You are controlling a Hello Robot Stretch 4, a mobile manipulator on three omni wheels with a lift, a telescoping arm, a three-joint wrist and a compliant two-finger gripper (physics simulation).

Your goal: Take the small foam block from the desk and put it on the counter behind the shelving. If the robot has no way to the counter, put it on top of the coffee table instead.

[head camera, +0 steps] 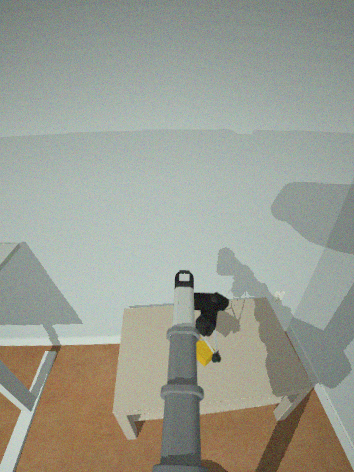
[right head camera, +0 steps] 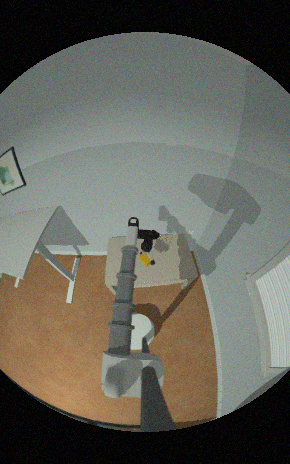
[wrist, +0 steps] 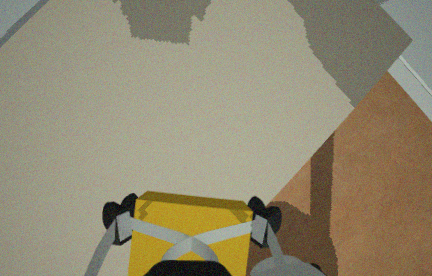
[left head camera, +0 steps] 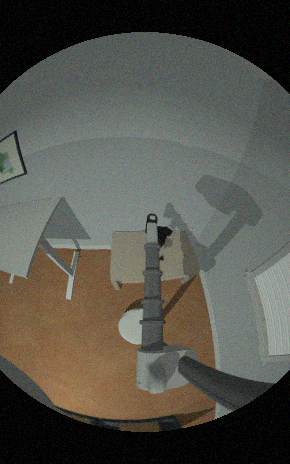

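Pixels of known places: gripper, fingertip midpoint: [head camera: 203, 351] [right head camera: 146, 259] [wrist: 193, 211]; robot's base at its link origin: [right head camera: 134, 330] [left head camera: 137, 325].
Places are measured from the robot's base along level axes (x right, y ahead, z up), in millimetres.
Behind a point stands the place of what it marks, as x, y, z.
Note:
The small foam block, a yellow block [head camera: 204, 353] {85, 556, 685} [right head camera: 145, 259] {79, 561, 685} [wrist: 145, 255] {45, 594, 685}, is held between the two fingertips of my gripper [head camera: 205, 351] {87, 590, 639} [right head camera: 146, 258] {87, 590, 639} [wrist: 193, 211] {87, 590, 639}, which is shut on it. In the left head view the arm hides the block. Block and gripper are over the low beige coffee table [head camera: 145, 350] {-189, 704, 421} [left head camera: 125, 255] {-168, 679, 421} [right head camera: 115, 260] {-219, 673, 421} [wrist: 225, 100] {218, 671, 422}. The gripper's shadow falls on the top, apart from the block, so they look raised above it. The white desk [left head camera: 25, 225] {-1013, 556, 921} [right head camera: 25, 230] {-1035, 580, 922} stands to the left. The counter and shelving do not show.
A wall [head camera: 125, 200] {-273, 1027, 1102} runs close behind the table, and another wall with a window blind [left head camera: 275, 305] {939, -31, 958} [right head camera: 275, 315] {941, -45, 922} is to the right. Wooden floor [head camera: 85, 400] {-588, 598, -28} [left head camera: 75, 350] {-704, -469, -28} [right head camera: 60, 340] {-908, -372, -29} lies in front of the table and between it and the desk.

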